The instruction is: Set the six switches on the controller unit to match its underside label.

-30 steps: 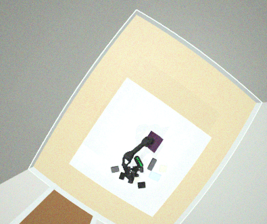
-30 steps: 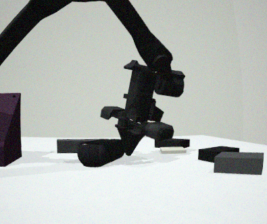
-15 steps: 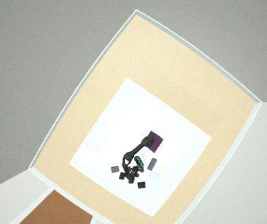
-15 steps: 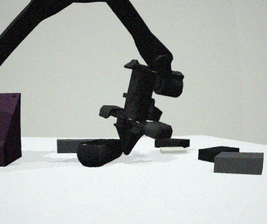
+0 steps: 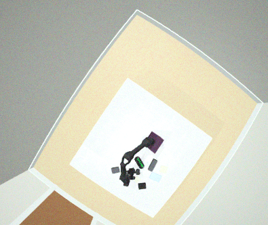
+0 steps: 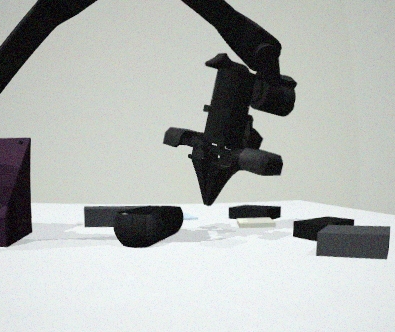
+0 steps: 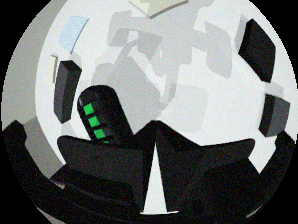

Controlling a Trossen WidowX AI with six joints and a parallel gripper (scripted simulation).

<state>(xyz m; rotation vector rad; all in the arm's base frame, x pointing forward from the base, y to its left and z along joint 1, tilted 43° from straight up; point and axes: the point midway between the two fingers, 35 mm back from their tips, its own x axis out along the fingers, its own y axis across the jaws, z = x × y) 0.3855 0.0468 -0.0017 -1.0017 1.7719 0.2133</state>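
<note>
My gripper tip is 170 mm to the right of the grey block, 160 mm past it and 40 mm above it. Round my gripper tip: black block (190 mm ahead, 40 mm below, 20 mm to the right); cream plate (140 mm to the left, 110 mm ahead, 50 mm below); light blue piece (300 mm to the left, 50 mm below, 50 mm behind).
</note>
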